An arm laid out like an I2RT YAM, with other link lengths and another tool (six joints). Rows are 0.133 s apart.
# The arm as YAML. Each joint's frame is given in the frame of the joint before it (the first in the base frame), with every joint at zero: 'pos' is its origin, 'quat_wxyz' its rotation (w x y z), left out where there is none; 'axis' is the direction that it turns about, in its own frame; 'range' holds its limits. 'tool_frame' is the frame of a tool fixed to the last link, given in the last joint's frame.
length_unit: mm
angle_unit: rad
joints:
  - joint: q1
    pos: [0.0, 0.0, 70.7]
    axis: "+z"
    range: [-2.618, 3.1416]
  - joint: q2
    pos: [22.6, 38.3, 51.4]
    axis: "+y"
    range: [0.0, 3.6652]
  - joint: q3
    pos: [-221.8, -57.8, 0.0]
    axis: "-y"
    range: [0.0, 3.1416]
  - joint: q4
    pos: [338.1, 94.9, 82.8]
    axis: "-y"
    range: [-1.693, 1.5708]
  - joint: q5
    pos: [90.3, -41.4, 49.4]
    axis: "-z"
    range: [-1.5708, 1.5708]
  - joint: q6
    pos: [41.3, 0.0, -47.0]
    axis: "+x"
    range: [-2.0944, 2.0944]
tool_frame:
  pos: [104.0, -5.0, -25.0]
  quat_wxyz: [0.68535, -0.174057, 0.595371, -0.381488]
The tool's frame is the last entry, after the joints.
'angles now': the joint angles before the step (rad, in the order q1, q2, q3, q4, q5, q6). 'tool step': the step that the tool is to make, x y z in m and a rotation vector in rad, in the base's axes. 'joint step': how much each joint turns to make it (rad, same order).
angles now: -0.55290, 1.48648, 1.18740, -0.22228, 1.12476, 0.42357
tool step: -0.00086, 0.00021, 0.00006, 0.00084, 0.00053, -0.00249
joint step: -0.00042, -0.00158, -0.00016, -0.00527, 0.00157, 0.00328
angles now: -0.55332, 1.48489, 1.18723, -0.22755, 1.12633, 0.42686
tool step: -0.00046, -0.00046, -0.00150, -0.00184, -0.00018, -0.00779
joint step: -0.00045, 0.00471, 0.00036, 0.00034, 0.00708, 0.00567
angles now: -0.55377, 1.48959, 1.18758, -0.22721, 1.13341, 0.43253
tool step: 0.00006, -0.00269, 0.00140, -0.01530, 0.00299, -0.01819
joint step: -0.00152, 0.01344, 0.00723, 0.02127, 0.02172, -0.01048
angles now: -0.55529, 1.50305, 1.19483, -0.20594, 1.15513, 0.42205
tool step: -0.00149, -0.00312, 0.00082, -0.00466, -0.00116, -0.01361
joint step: -0.00614, 0.00772, 0.00769, 0.00174, 0.00815, 0.00190
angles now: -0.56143, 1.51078, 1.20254, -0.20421, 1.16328, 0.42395
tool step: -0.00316, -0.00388, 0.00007, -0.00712, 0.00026, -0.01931
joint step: -0.00878, 0.00625, 0.00251, 0.00786, 0.01219, -0.00057
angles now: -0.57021, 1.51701, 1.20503, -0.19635, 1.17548, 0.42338
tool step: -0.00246, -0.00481, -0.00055, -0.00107, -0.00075, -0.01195
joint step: -0.01106, 0.00770, 0.00526, 0.00364, 0.00101, 0.00001
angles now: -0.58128, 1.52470, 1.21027, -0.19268, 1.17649, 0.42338
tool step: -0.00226, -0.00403, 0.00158, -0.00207, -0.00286, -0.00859
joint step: -0.00964, 0.00311, 0.00593, 0.00223, -0.00085, -0.00165
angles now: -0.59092, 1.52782, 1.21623, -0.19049, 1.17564, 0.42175
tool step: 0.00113, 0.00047, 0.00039, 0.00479, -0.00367, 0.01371
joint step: 0.00029, -0.00601, -0.00320, 0.00029, -0.01467, -0.00296
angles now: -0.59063, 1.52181, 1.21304, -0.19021, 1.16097, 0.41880
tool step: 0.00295, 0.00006, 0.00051, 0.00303, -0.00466, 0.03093
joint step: 0.00004, -0.01193, -0.01404, 0.02627, -0.02969, -0.02411
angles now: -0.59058, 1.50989, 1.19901, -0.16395, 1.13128, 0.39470
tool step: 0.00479, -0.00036, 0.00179, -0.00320, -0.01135, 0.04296
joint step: 0.00000, -0.01534, -0.01988, 0.04713, -0.04023, -0.03501
